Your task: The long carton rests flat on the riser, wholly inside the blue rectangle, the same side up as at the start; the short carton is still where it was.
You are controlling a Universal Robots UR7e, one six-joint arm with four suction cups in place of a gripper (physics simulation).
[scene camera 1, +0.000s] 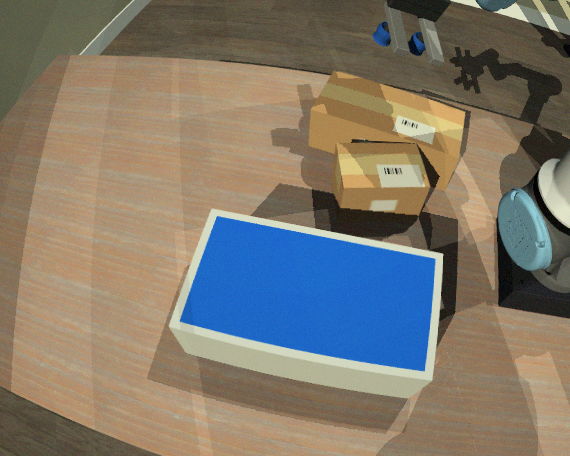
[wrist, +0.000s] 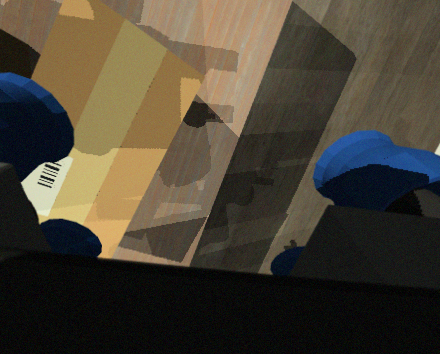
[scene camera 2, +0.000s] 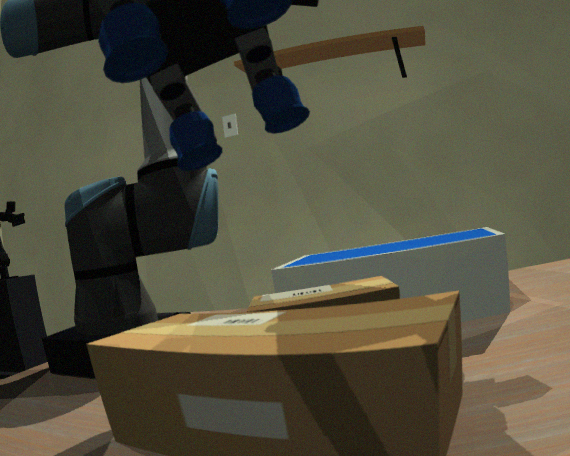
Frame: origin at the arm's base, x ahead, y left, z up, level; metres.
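Seen in the pictures: end effector, tool point: (wrist: 193, 210) (scene camera 2: 223, 93); arm's base, origin of the base link: (scene camera 2: 116, 324).
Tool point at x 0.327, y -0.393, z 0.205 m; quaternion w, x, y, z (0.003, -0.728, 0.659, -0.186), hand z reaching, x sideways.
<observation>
Offsets run from my tool point to a thing's top centre.
The long carton @(dy +0.093, dx -0.015, dz -0.164 m) (scene camera 1: 350, 120) (scene camera 2: 150, 390) (wrist: 115, 90) lies flat on the table, its taped, barcoded top up, beyond the short carton from the riser. The short carton @(dy +0.246, dx +0.020, dz -0.164 m) (scene camera 1: 360, 160) (scene camera 2: 350, 290) stands between the long carton and the riser, its barcode label up; it hides part of the long carton's near side in scene camera 1. The white riser @(dy +0.502, dx +0.132, dz -0.148 m) (scene camera 1: 300, 365) (scene camera 2: 400, 280) bears the blue rectangle @(dy +0.502, dx +0.132, dz -0.148 m) (scene camera 1: 310, 295) (scene camera 2: 400, 247), with no carton on it. My gripper (scene camera 1: 400, 40) (scene camera 2: 215, 75) (wrist: 195, 200) hangs above and beyond the long carton, its blue suction cups apart from it and holding nothing.
The arm's base (scene camera 1: 530, 287) (scene camera 2: 70, 355) stands on the table at the right in scene camera 1. A wooden wall shelf (scene camera 2: 350, 51) is on the back wall. A dark pedestal (scene camera 2: 25, 320) stands at the left in scene camera 2. The table edge runs close behind the long carton.
</observation>
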